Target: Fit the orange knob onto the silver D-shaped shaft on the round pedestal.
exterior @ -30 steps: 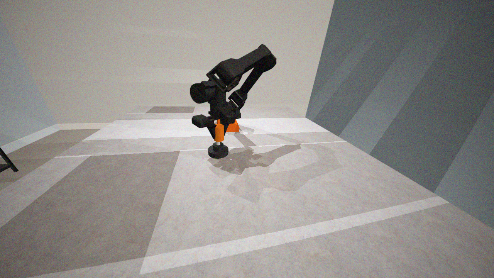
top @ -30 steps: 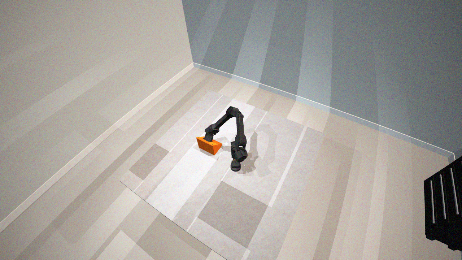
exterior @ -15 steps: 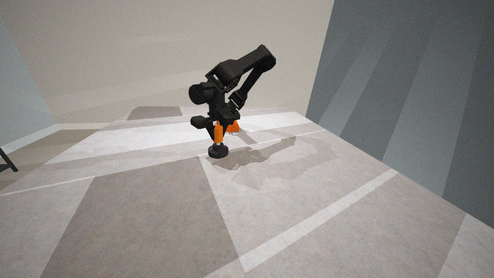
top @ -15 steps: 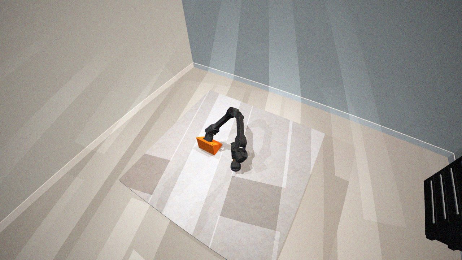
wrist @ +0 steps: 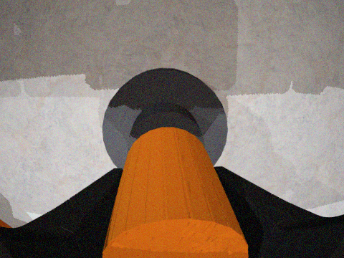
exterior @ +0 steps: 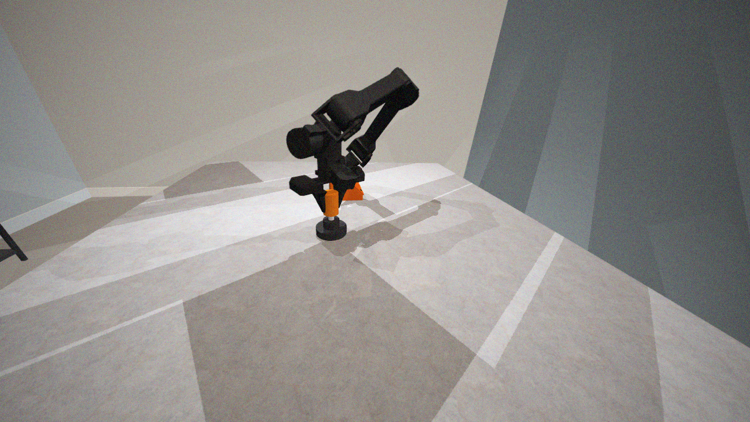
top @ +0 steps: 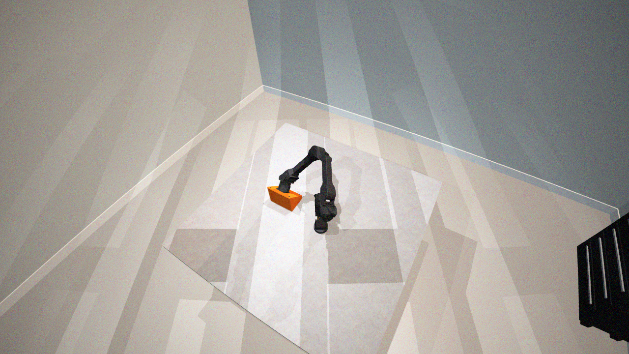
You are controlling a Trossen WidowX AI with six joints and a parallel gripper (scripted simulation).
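Now: gripper tip 30 mm below the orange knob. The rest, counted from my gripper tip: round dark pedestal 40 mm below.
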